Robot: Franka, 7 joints.
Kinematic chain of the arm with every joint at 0, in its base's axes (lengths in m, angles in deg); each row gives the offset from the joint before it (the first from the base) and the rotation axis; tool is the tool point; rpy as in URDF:
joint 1: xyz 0 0 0.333 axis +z
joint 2: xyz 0 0 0 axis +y
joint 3: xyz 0 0 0.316 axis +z
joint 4: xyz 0.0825 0 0 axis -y
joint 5: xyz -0.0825 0 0.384 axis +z
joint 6: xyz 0 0 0 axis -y
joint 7: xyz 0.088 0 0 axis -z
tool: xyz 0 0 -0.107 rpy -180 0 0
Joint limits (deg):
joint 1: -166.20..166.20
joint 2: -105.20..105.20
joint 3: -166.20..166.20
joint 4: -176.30..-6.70
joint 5: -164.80..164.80
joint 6: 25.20..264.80
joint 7: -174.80..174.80
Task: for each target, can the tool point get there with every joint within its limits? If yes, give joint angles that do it. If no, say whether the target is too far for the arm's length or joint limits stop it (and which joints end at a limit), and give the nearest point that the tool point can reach.
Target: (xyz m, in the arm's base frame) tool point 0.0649 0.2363 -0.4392
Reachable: no: joint limits stop it (at a limit: joint 2) | nearest point 0.0662 0.2411 -0.3597 | short by 0.080 m
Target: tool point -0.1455 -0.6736 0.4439
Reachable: yes | joints 46.57 -83.28 -61.12 -51.12 -81.68 45.58 -92.08
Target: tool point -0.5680 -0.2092 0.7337
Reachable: yes | joints -141.19 80.61 -128.27 -61.58 -121.94 46.91 -77.33
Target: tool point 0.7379 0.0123 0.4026
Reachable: yes | joints -139.49 -42.61 128.20 -90.82 -1.85 159.67 80.21
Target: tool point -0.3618 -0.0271 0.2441
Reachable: yes | joints 103.13 -34.03 103.72 -154.90 -76.48 103.28 -83.92
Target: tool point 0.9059 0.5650 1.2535
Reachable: no: too far | nearest point 0.5513 0.3438 0.8932 | short by 0.552 m
